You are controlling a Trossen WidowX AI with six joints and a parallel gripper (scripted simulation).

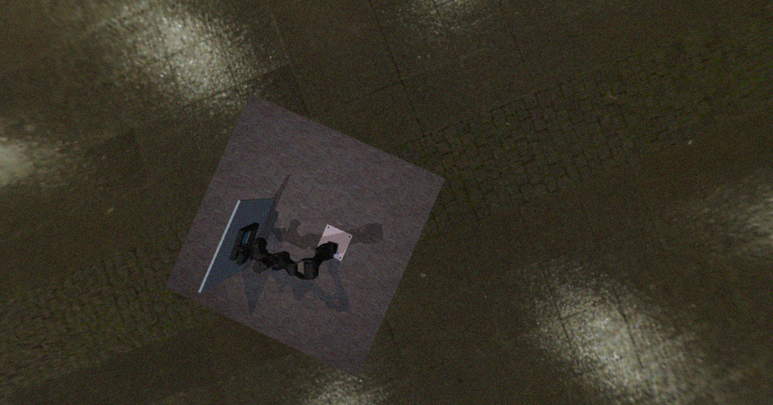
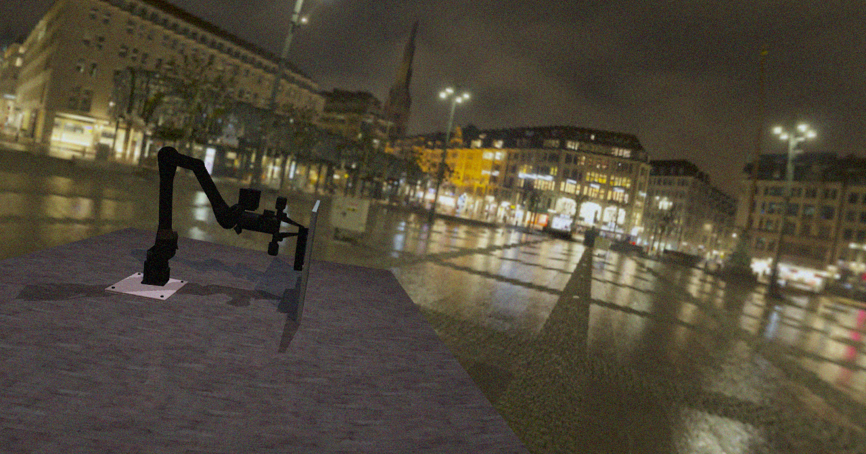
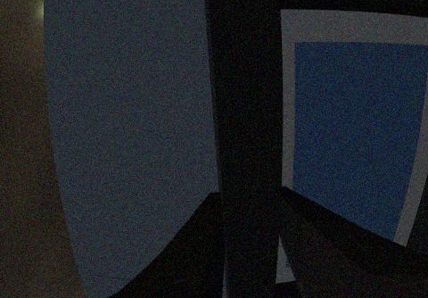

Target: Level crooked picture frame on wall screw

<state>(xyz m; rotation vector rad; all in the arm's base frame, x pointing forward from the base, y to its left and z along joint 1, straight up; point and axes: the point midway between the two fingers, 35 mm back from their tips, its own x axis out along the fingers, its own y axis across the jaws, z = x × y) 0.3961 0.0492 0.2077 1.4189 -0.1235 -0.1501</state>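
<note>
The picture frame is 5 cm below my gripper tip, 1 cm to the right of it and 1 cm ahead of it. Also, from my gripper tip: wall panel 6 cm below, 2 cm ahead, 1 cm to the right.
</note>
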